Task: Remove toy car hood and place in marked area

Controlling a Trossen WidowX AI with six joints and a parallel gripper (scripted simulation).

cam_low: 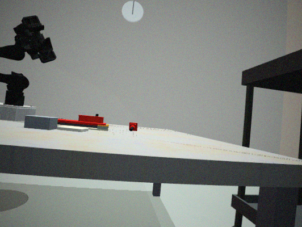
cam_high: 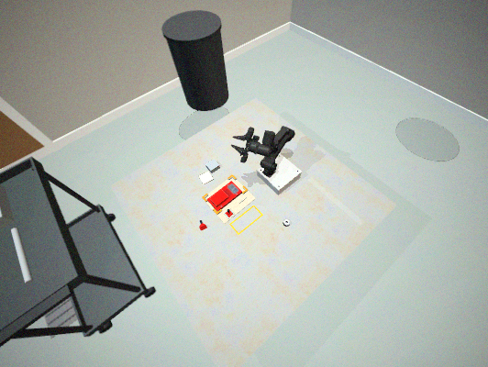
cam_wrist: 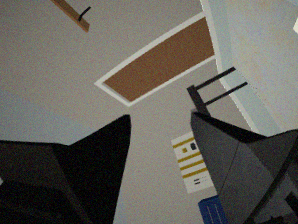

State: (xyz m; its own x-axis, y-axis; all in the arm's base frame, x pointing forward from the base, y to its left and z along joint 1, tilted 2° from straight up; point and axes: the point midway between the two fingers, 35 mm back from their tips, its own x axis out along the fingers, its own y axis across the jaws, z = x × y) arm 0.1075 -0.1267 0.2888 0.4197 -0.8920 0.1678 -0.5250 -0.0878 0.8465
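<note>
My gripper tip is now 31 cm above the hood, 21 cm short of it and 5 cm to the right of it.
</note>
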